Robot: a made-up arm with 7 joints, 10 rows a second.
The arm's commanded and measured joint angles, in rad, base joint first. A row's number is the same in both.
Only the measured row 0 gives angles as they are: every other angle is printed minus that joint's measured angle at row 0.
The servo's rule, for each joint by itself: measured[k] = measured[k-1] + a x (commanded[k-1-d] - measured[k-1]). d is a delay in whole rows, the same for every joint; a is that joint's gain. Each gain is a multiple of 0.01, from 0.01 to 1. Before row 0 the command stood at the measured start. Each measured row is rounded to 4 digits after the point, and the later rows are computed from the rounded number. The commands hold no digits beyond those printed.
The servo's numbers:
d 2
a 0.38 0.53 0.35 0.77 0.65 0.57 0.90
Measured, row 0:
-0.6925 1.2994 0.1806 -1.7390 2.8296 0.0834 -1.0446
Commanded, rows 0 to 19:
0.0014 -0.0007 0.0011 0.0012 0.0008 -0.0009 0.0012
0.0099 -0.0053 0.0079 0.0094 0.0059 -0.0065 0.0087
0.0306 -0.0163 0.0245 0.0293 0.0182 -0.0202 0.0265
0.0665 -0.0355 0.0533 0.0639 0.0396 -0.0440 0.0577
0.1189 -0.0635 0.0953 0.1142 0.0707 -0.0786 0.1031
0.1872 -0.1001 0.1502 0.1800 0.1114 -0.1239 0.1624
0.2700 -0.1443 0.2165 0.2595 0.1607 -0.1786 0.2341
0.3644 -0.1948 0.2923 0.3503 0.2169 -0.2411 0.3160
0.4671 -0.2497 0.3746 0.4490 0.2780 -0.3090 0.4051
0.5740 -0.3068 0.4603 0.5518 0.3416 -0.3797 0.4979
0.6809 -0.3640 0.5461 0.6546 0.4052 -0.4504 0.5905
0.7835 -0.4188 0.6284 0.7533 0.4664 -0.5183 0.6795
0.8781 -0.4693 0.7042 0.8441 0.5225 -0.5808 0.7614
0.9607 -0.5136 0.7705 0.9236 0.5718 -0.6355 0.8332
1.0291 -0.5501 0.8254 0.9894 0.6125 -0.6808 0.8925
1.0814 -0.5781 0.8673 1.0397 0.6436 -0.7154 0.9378
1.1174 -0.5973 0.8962 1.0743 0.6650 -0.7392 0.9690
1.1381 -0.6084 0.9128 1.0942 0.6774 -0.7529 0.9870
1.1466 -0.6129 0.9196 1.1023 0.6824 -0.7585 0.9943
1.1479 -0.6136 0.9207 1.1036 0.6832 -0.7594 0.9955
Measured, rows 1 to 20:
0.0000 0.0000 0.0000 0.0000 0.0000 0.0000 0.0000
0.0000 0.0000 0.0000 0.0000 0.0000 0.0000 0.0000
0.0005 -0.0004 0.0004 0.0009 0.0005 -0.0005 0.0011
0.0041 -0.0030 0.0030 0.0074 0.0040 -0.0039 0.0079
0.0142 -0.0100 0.0105 0.0243 0.0132 -0.0132 0.0246
0.0341 -0.0235 0.0255 0.0548 0.0304 -0.0308 0.0544
0.0663 -0.0447 0.0499 0.1005 0.0566 -0.0580 0.0982
0.1122 -0.0741 0.0850 0.1617 0.0922 -0.0956 0.1560
0.1722 -0.1113 0.1310 0.2370 0.1367 -0.1429 0.2263
0.2452 -0.1556 0.1875 0.3242 0.1888 -0.1989 0.3070
0.3295 -0.2055 0.2530 0.4203 0.2468 -0.2617 0.3953
0.4224 -0.2592 0.3256 0.5216 0.3084 -0.3290 0.4876
0.5206 -0.3147 0.4028 0.6240 0.3713 -0.3982 0.5802
0.6205 -0.3699 0.4818 0.7236 0.4331 -0.4667 0.6696
0.7184 -0.4226 0.5596 0.8164 0.4912 -0.5317 0.7522
0.8105 -0.4708 0.6334 0.8989 0.5436 -0.5909 0.8251
0.8936 -0.5128 0.7006 0.9686 0.5884 -0.6421 0.8858
0.9650 -0.5474 0.7589 1.0233 0.6243 -0.6839 0.9326
1.0229 -0.5738 0.8070 1.0626 0.6508 -0.7154 0.9654
1.0667 -0.5921 0.8440 1.0869 0.6681 -0.7368 0.9848

